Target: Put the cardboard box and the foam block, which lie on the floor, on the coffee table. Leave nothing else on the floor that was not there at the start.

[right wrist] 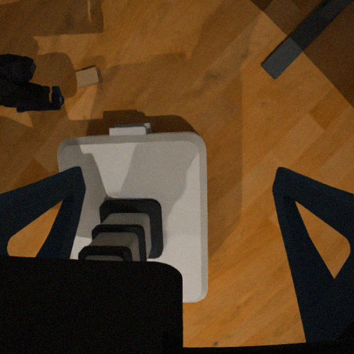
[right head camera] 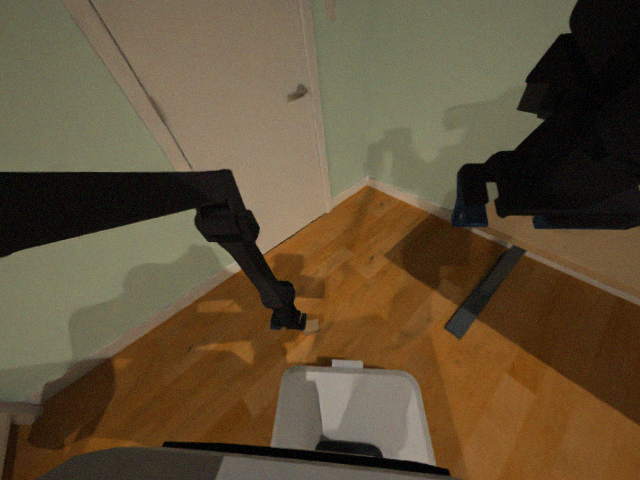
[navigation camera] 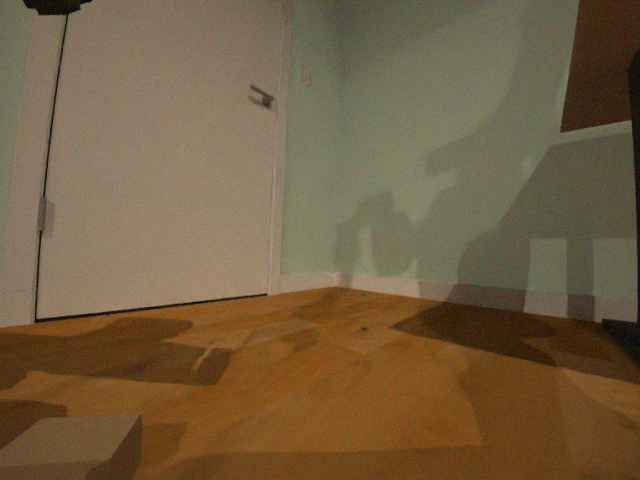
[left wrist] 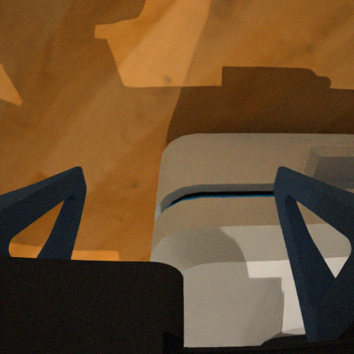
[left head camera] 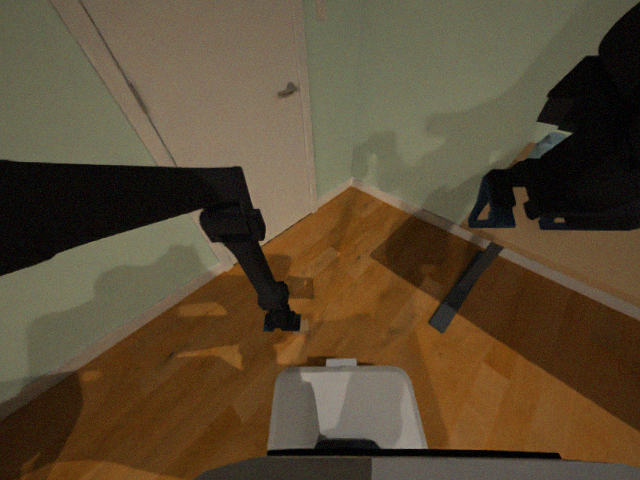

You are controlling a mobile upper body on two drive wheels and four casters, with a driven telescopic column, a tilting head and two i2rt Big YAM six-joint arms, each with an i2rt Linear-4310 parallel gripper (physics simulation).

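Places are measured from the left arm's base along level axes (x right, y ahead, z up), in millimetres.
Pixels of known places: left gripper, fingertip midpoint: [right head camera: 292, 328] [left head camera: 285, 329]; right gripper, fingertip midpoint: [right head camera: 492, 223] [left head camera: 504, 224].
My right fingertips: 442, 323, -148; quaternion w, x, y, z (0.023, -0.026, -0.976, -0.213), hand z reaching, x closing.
Observation:
Ahead of a thing's pixels: the offset from my right fingertips to its top centre, as dx, dy, dz.
A small tan block, apparently the cardboard box {-418, +238, -956} [left head camera: 303, 324] [right head camera: 312, 326] [right wrist: 88, 76] [navigation camera: 77, 436], lies on the floor ahead of my base. My left gripper [left head camera: 282, 329] [right head camera: 287, 327] [left wrist: 179, 177] [right wrist: 49, 101] is open and empty, pointing down; in the head views it appears just left of the box and partly covers it. The box does not show in the left wrist view. My right gripper [left head camera: 527, 226] [right head camera: 509, 225] [right wrist: 178, 177] is open and empty, high at the right, in front of the coffee table [left head camera: 558, 263] [right head camera: 589, 263] [navigation camera: 599, 72]. The foam block does not show.
My white base [left head camera: 372, 408] [right head camera: 377, 403] [left wrist: 225, 150] [right wrist: 195, 200] is at the bottom. The dark table leg foot [left head camera: 443, 316] [right head camera: 460, 322] [right wrist: 282, 57] stands at the right. A light blue object {+526, +534, -121} [left head camera: 549, 144] is partly hidden on the table. A door [left head camera: 217, 103] [navigation camera: 165, 155] and walls meet behind.

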